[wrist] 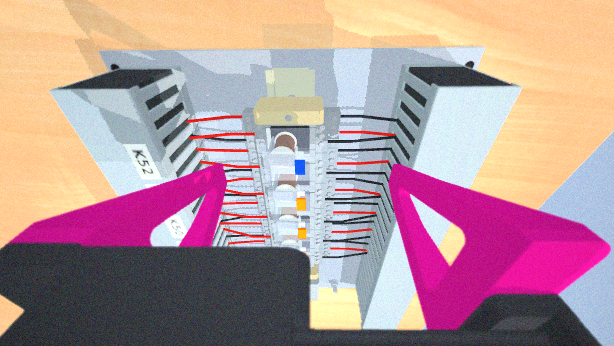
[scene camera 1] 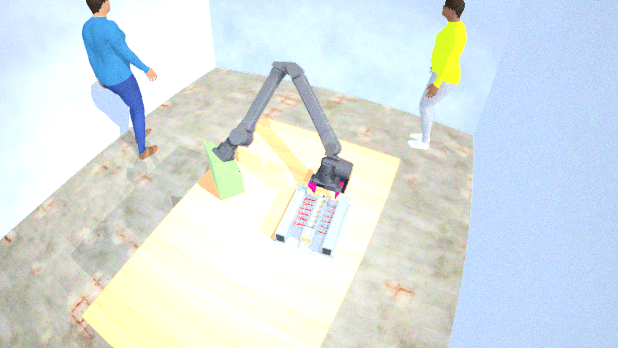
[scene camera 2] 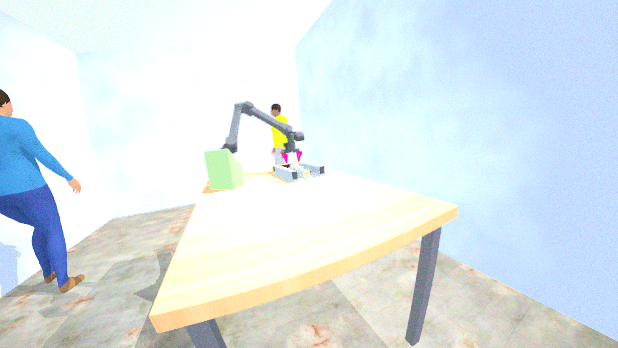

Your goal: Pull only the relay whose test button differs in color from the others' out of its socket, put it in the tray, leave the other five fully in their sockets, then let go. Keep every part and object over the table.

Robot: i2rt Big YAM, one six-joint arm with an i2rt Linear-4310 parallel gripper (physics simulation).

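Seen in the pictures: gripper, fingertip midpoint: (wrist: 307, 173) (scene camera 1: 324, 195) (scene camera 2: 292, 162); arm's base at its link origin: (scene camera 1: 222, 155) (scene camera 2: 221, 159).
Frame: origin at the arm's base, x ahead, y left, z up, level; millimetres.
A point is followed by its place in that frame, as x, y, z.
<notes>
In the wrist view the relay with a blue test button (wrist: 282, 164) @[459, 155, -109] sits in its socket, first in the row beside a beige end block (wrist: 288, 112) @[455, 176, -136]. Two clear relays behind it have orange buttons (wrist: 301, 204) @[478, 128, -107] (wrist: 302, 233) @[487, 99, -107]; the rest of the row is hidden by the gripper body. In scene camera 1 the blue button (scene camera 1: 324, 196) @[471, 160, -110] is a tiny spot at the far end of the row. My gripper (scene camera 1: 325, 195) @[473, 159, -100] (scene camera 2: 293, 161) @[473, 159, -100] (wrist: 307, 173) @[473, 159, -100] is open and empty, its magenta fingertips wide apart on either side of the row, around the blue-button relay's end. I cannot make out a tray.
Grey slotted ducts (scene camera 1: 288, 215) @[408, -19, -114] (scene camera 1: 338, 227) @[613, 52, -113] (wrist: 462, 135) @[553, 200, -114] run along both sides of the row, with red and black wires between. Another beige block (scene camera 1: 307, 235) @[526, -46, -131] stands at the row's near end. A green wedge (scene camera 1: 230, 179) @[94, -50, -62] (scene camera 2: 220, 170) @[-2, -77, -57] stands at the arm's base. Two people stand beyond the table.
</notes>
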